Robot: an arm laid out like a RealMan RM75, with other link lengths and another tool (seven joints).
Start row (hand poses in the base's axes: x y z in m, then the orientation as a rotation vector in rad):
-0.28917, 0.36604, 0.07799, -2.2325, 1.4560, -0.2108
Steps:
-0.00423, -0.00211, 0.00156, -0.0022, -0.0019, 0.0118
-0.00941, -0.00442, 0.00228, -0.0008, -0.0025, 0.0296
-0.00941, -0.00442, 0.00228, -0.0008, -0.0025, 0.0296
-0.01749, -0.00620, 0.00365, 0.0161, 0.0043, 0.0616
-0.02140, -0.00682, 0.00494, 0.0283, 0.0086, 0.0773
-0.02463, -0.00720, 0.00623, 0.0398, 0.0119, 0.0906
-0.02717, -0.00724, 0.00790, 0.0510, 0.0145, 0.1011
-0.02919, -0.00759, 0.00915, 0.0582, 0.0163, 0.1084
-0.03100, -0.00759, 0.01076, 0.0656, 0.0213, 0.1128
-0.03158, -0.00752, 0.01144, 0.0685, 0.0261, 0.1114
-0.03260, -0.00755, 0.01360, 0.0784, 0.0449, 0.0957
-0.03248, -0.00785, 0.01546, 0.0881, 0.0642, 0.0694
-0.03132, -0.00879, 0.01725, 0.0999, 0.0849, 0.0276
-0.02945, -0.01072, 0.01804, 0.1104, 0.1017, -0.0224
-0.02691, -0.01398, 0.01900, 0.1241, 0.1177, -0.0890
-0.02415, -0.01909, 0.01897, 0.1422, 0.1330, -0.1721
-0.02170, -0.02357, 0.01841, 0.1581, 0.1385, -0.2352
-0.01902, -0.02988, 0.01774, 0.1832, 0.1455, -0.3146
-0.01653, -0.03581, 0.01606, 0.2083, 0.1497, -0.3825
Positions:
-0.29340, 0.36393, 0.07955, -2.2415, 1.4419, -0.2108
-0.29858, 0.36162, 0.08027, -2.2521, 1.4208, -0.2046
-0.29858, 0.36162, 0.08027, -2.2521, 1.4208, -0.2046
-0.30666, 0.35984, 0.08164, -2.2625, 1.3840, -0.1739
-0.31057, 0.35922, 0.08293, -2.2645, 1.3657, -0.1548
-0.31380, 0.35884, 0.08422, -2.2651, 1.3497, -0.1383
-0.31634, 0.35880, 0.08589, -2.2636, 1.3366, -0.1237
-0.31836, 0.35845, 0.08714, -2.2630, 1.3276, -0.1140
-0.32017, 0.35845, 0.08875, -2.2617, 1.3235, -0.1016
-0.32075, 0.35852, 0.08943, -2.2604, 1.3269, -0.0947
-0.32177, 0.35849, 0.09159, -2.2499, 1.3523, -0.0719
-0.32165, 0.35819, 0.09345, -2.2326, 1.3901, -0.0520
-0.32049, 0.35725, 0.09524, -2.2033, 1.4454, -0.0338
-0.31862, 0.35532, 0.09603, -2.1668, 1.5079, -0.0234
-0.31608, 0.35206, 0.09699, -2.1141, 1.5867, -0.0166
-0.31332, 0.34695, 0.09696, -2.0427, 1.6803, -0.0123
-0.31087, 0.34247, 0.09640, -1.9825, 1.7457, -0.0141
-0.30819, 0.33616, 0.09573, -1.9003, 1.8240, -0.0123
-0.30570, 0.33023, 0.09405, -1.8246, 1.8863, -0.0100

